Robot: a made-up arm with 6 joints.
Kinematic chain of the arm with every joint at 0, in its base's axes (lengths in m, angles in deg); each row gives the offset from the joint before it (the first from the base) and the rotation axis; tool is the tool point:
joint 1: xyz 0 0 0.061 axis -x
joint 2: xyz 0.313 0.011 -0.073 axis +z
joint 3: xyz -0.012 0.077 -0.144 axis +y
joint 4: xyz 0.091 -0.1 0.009 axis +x
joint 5: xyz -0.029 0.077 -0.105 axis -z
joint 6: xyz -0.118 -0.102 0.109 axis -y
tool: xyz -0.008 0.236 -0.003
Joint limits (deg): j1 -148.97..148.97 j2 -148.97..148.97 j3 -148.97..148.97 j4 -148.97..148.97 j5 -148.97..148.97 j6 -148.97..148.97
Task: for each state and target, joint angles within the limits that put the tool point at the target. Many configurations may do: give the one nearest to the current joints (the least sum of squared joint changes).
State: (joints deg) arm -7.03 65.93 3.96 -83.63 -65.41 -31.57
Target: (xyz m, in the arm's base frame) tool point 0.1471 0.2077 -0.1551
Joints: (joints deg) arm -45.02 34.82 19.68 -53.81 -17.17 -32.84
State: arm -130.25 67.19 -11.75 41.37 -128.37 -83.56
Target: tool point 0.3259 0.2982 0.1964
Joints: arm -120.06 42.44 33.95 86.49 -135.17 -77.78
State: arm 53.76 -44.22 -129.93 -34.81 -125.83 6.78
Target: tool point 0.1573 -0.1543 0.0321
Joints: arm 72.99 -35.94 -119.05 -26.85 -148.97 6.10
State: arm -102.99 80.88 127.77 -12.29 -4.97 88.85
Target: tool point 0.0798 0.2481 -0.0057
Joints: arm -80.99 85.80 125.43 -3.98 38.85 87.80
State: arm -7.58 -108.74 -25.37 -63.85 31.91 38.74
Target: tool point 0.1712 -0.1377 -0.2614
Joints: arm -6.58 -128.33 -52.13 -83.36 48.46 39.95
